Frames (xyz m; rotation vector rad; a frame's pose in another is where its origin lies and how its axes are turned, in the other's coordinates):
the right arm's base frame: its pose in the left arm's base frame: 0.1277 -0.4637 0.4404 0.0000 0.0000 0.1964
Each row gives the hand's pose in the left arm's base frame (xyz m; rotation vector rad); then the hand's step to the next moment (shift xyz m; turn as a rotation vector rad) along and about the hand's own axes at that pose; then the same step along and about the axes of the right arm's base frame.
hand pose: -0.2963 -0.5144 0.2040 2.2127 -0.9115 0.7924
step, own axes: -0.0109 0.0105 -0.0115 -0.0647 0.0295 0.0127
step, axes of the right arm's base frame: -0.0161 0.0098 0.0027 -0.0555 0.0103 -0.0451
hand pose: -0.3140 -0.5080 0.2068 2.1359 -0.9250 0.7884
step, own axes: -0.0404 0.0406 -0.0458 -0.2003 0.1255 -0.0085
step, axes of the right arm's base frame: -0.0595 0.0414 0.0111 -0.2065 0.0579 -0.0997
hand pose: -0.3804 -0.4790 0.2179 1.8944 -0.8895 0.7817
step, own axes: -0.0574 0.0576 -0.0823 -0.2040 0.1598 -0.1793
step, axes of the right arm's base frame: -0.0772 0.0850 0.0144 -0.2363 0.2078 -0.0161
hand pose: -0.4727 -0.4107 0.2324 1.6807 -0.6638 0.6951
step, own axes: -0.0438 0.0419 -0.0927 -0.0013 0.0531 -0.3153
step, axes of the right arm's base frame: -0.0517 0.0973 0.0113 -0.0130 0.3063 0.0907
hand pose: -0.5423 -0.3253 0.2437 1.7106 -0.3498 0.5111
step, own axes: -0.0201 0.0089 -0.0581 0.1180 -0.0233 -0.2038
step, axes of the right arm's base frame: -0.0188 0.0589 0.0057 0.1228 0.1893 0.0712
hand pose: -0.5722 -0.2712 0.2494 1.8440 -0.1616 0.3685
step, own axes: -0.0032 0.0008 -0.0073 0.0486 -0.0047 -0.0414
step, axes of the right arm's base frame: -0.0031 0.0072 0.0016 0.0480 0.0358 0.0227
